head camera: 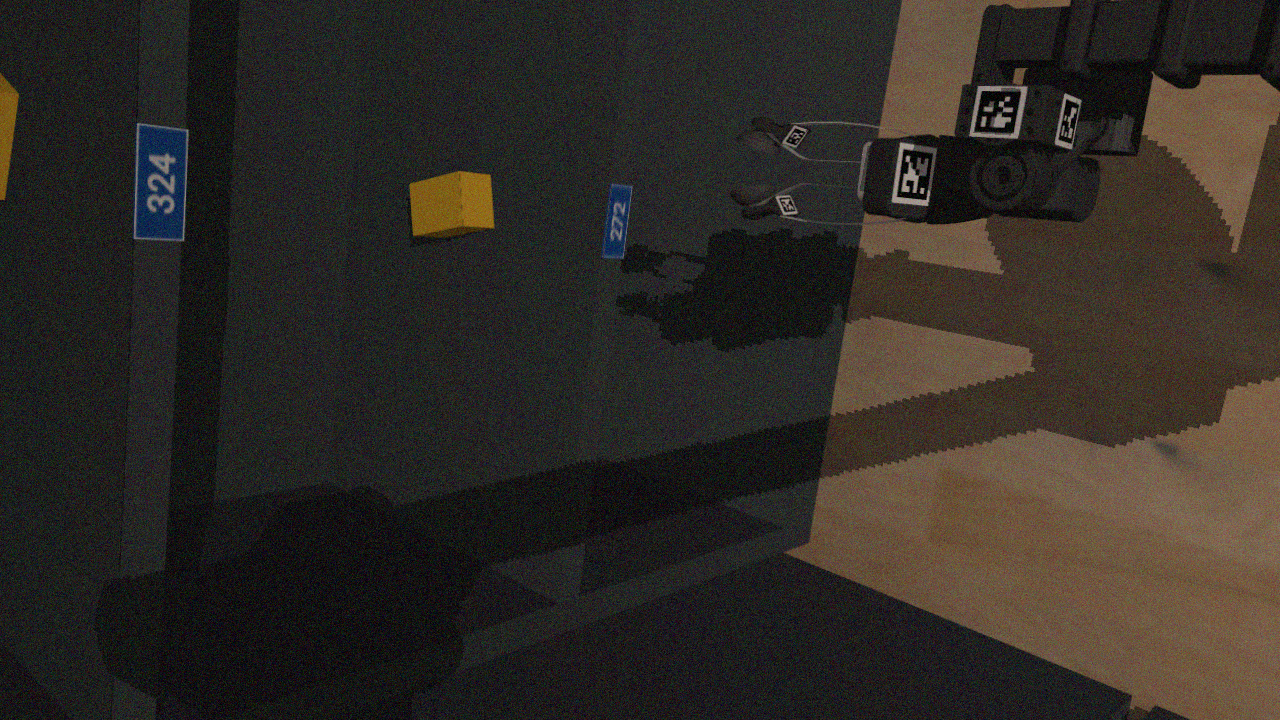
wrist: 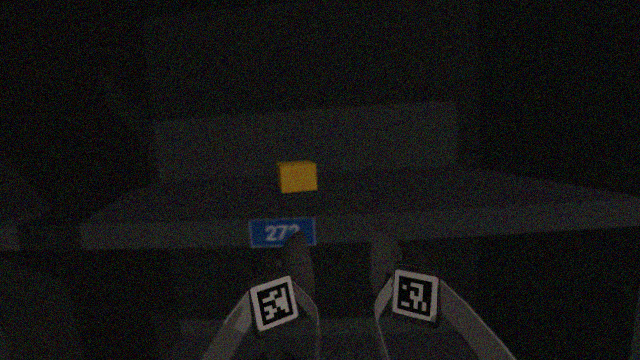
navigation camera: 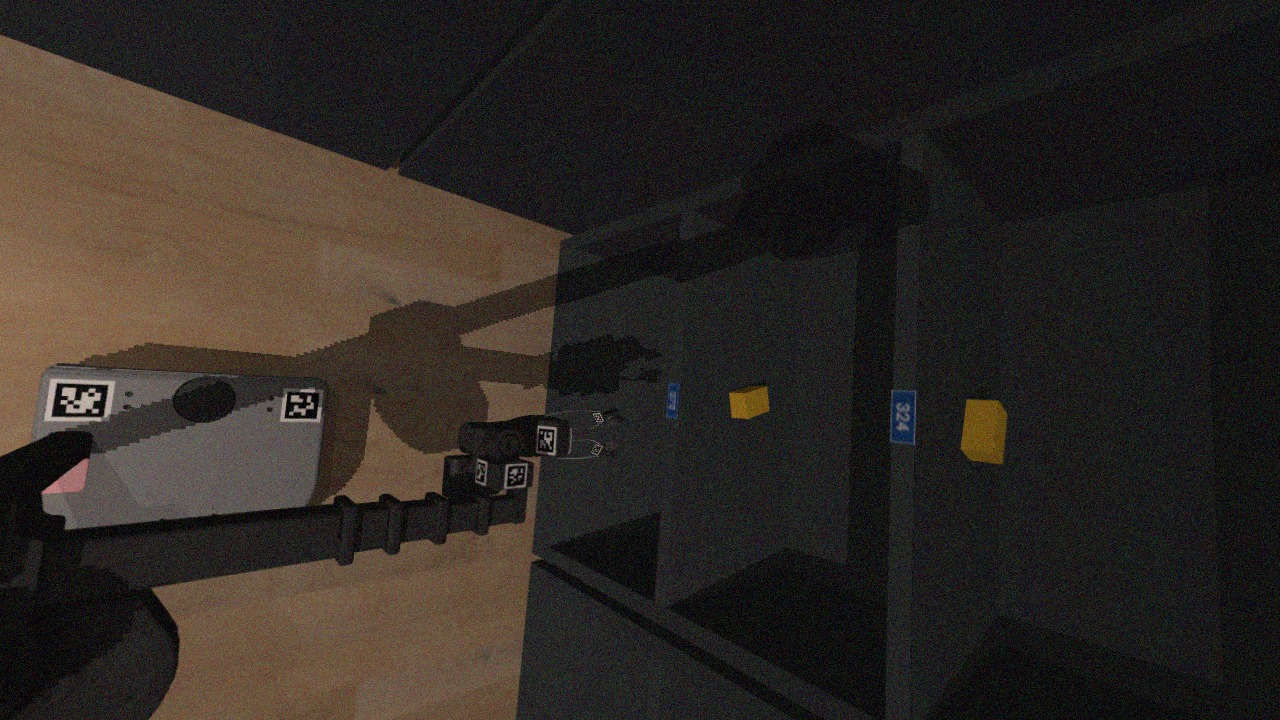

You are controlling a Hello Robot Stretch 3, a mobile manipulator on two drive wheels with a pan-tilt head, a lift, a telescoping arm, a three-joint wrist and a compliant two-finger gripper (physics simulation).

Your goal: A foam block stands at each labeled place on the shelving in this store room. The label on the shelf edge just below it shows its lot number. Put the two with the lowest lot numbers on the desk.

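Frame: origin at the robot's base, x ahead, y up, z right, level; metres.
Seen in the pictures: gripper, fingertip midpoint: (head camera: 737, 167) (navigation camera: 621, 432); robot's base, link origin: (navigation camera: 204, 398).
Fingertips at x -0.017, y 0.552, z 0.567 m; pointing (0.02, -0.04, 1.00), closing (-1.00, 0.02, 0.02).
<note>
Pixels of each thing's top centre, then the offset from my fingertips to it. "spot": a spot on its surface instead. Level surfaces: height alone.
- yellow foam block, top centre: (head camera: 435, 204) (navigation camera: 757, 402) dz +0.389, dx +0.072, dy +0.026 m
- blue label 272, surface spot: (head camera: 617, 221) (navigation camera: 672, 400) spot: dz +0.168, dx +0.063, dy -0.035 m
- yellow block, top centre: (navigation camera: 1000, 432) dz +0.415, dx +0.046, dy +0.484 m
- label 324, surface spot: (head camera: 161, 182) (navigation camera: 902, 417) spot: dz +0.168, dx +0.063, dy +0.422 m
- wooden floor, surface height: dy -0.552 m
A yellow foam block (head camera: 452, 204) (navigation camera: 749, 402) (wrist: 298, 177) stands on a dark shelf, above the blue label 272 (head camera: 617, 221) (navigation camera: 672, 401) (wrist: 272, 232) on that shelf's edge. Another yellow block (head camera: 5, 134) (navigation camera: 984, 431) stands one shelf higher, above label 324 (head camera: 161, 182) (navigation camera: 903, 417); the head view cuts it off. My gripper (head camera: 756, 166) (navigation camera: 611, 432) (wrist: 339, 254) is open and empty, in front of the shelving and apart from the lower block. In the wrist view its left fingertip covers a corner of label 272, and the block is left of the gap between the fingers. The desk does not show.
The dark shelving (navigation camera: 902, 555) (wrist: 475, 222) has side panels beside this bay, and another unit adjoins it. My wheeled base (navigation camera: 232, 447) is on the wooden floor (head camera: 966, 501) (navigation camera: 223, 241). The arm (navigation camera: 259, 541) reaches toward the shelving. Shadows of the robot fall across both.
</note>
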